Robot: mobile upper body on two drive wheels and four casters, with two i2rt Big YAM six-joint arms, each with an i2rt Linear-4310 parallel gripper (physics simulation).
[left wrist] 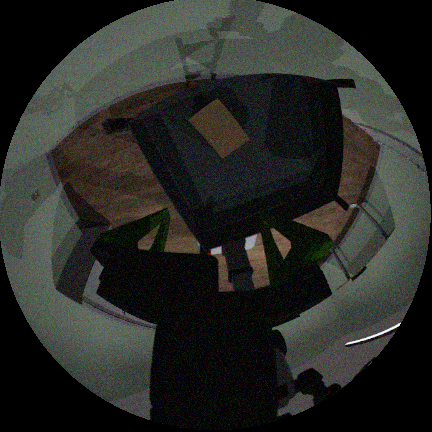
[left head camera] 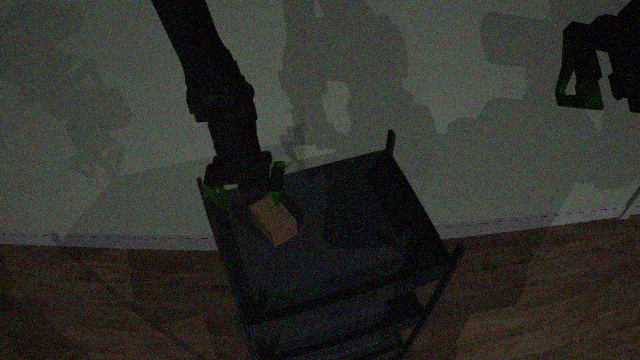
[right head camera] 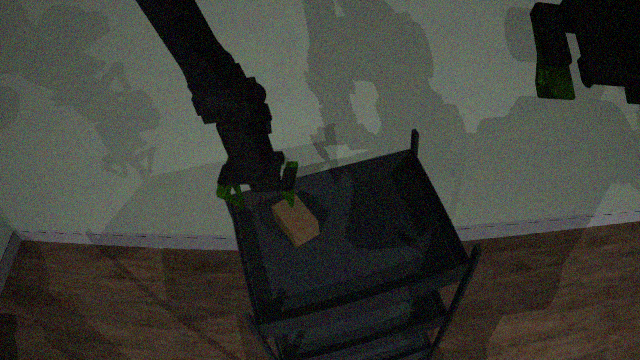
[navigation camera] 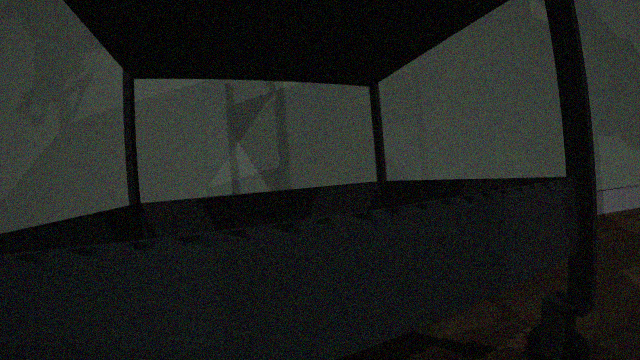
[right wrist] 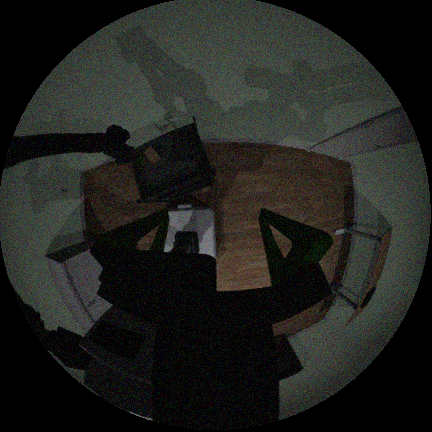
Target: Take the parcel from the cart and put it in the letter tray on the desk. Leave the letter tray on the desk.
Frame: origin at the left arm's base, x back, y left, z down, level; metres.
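Seen in the pictures: left gripper, between the fingertips: (left wrist: 213,212) (left head camera: 251,205) (right head camera: 267,205) (right wrist: 135,160); right gripper, between the fingertips: (left head camera: 595,102) (right head camera: 584,93) (right wrist: 213,212).
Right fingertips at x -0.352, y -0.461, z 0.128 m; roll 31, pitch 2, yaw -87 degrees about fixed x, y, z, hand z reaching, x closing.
Note:
A point is followed by its place in that frame.
The brown box-shaped parcel (left head camera: 275,222) @(x -0.650, y -0.130, z 0.697 m) (right head camera: 297,222) @(x -0.650, y -0.132, z 0.697 m) (left wrist: 219,129) @(x -0.671, y -0.123, z 0.697 m) (right wrist: 152,155) @(x -0.656, y -0.139, z 0.697 m) lies on the top shelf of the dark cart (left head camera: 345,295) @(x -0.497, y -0.265, z 0.747 m) (right head camera: 360,295) @(x -0.498, y -0.260, z 0.747 m) (left wrist: 167,185) @(x -0.578, y -0.019, z 0.701 m), near its left side in the head views. My left gripper (left head camera: 246,198) @(x -0.598, y -0.097, z 0.574 m) (right head camera: 264,201) @(x -0.598, y -0.097, z 0.574 m) (left wrist: 213,212) @(x -0.598, y -0.097, z 0.574 m) is open and empty, above the cart's back left part. In the head views one fingertip overlaps the parcel's upper end; the left wrist view shows the parcel beyond the fingers, apart from them. My right gripper (left head camera: 612,104) @(x -0.352, y -0.461, z 0.128 m) (right head camera: 595,95) @(x -0.352, y -0.461, z 0.128 m) (right wrist: 213,212) @(x -0.352, y -0.461, z 0.128 m) is open, away to the right of the cart. I cannot make out the letter tray or desk.
The cart has raised rims, corner posts and lower shelves. In the navigation camera a cart post (navigation camera: 580,150) @(x -0.516, y -0.483, z 1.186 m) stands close at the right. A pale wall (left head camera: 450,75) @(x -1.051, y -0.602, z 0.612 m) rises behind the cart above the wooden floor (left head camera: 165,300) @(x -0.794, y 0.362, z 1.410 m). The pictures are dark.

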